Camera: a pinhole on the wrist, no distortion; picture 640 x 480 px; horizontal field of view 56.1 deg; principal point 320.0 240.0 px. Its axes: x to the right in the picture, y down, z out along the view. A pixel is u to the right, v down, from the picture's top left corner.
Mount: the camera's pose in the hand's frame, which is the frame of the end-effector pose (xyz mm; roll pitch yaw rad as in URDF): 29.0 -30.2 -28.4 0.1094 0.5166 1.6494
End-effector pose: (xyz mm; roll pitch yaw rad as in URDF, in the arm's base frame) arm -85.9 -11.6 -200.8 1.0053 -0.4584 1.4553
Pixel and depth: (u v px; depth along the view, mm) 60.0 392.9 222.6
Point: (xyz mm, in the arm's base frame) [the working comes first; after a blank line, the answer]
In the camera's frame: -96.4 56.7 222.6

92.1 -87.1 -102.0
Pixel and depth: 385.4 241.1 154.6
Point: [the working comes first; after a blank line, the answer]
In the camera's frame: 16.8 0.3 154.6

-38.6 -28.6 -90.7
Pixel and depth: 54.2 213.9 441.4
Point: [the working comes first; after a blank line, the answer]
In the camera's frame: -195.4 -19.2 441.4

275.0 -84.7 71.0
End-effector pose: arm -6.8 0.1 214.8 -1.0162 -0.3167 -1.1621
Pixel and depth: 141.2 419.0 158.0
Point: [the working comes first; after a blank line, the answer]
In the camera's frame: -47.0 47.1 158.0

92.9 69.3 276.4
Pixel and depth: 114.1 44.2 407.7
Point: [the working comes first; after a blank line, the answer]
In the camera's frame: -139.8 -132.9 407.7

372.8 10.1 422.9
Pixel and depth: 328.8 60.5 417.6
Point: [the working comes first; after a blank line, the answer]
In the camera's frame: 6.1 -124.8 417.6

398.6 -9.9 280.1
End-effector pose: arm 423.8 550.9 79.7 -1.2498 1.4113 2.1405
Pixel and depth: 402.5 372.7 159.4
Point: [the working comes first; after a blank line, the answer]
In the camera's frame: 21.9 35.2 159.4

341.1 461.4 71.0
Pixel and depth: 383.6 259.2 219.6
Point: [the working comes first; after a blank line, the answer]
In the camera's frame: 23.3 7.0 219.6

298.9 423.0 36.9
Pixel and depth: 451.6 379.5 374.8
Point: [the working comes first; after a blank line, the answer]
In the camera's frame: 82.1 87.1 374.8

226.4 264.0 95.3
